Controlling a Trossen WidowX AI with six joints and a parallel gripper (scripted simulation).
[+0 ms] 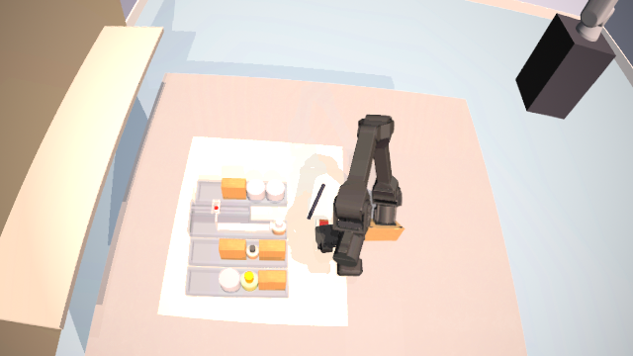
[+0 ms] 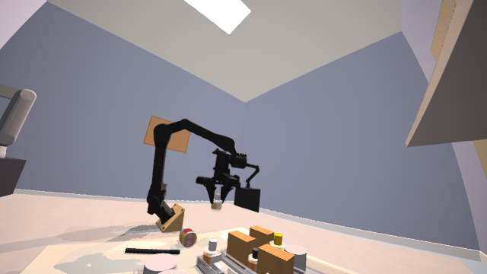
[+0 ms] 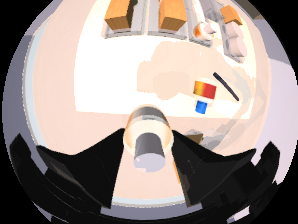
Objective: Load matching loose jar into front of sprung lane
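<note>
Right now my gripper tip is 22 cm to the left of the black rod, 12 cm above it and 8 cm short of it. From my gripper tip the other things lie so: sprung lane 34 cm ahead, 10 cm to the right, 10 cm below; then red dot 37 cm ahead, 11 cm to the right, 5 cm below.
</note>
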